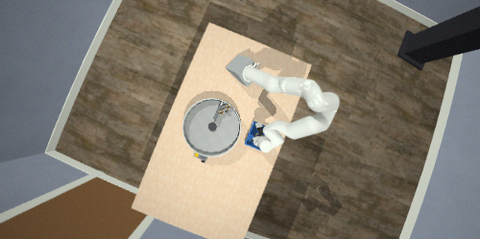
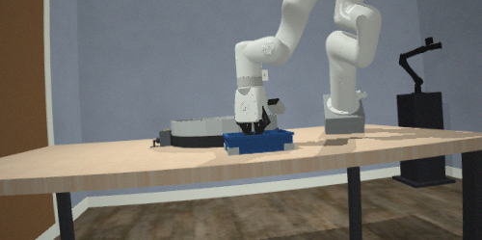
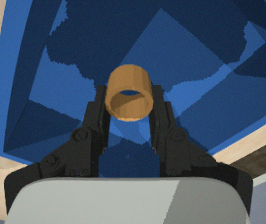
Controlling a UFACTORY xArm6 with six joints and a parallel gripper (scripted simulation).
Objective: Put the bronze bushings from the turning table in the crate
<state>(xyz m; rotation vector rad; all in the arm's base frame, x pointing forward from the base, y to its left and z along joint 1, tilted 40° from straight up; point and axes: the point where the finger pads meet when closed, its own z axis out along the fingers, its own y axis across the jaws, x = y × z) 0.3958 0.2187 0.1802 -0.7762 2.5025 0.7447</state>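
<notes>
Now: hand 10 mm to the left of the blue crate, 10 mm past it and 10 mm above it. The rest, counted from my hand: grey turning table: 350 mm to the right, 80 mm ahead, 20 mm above.
</notes>
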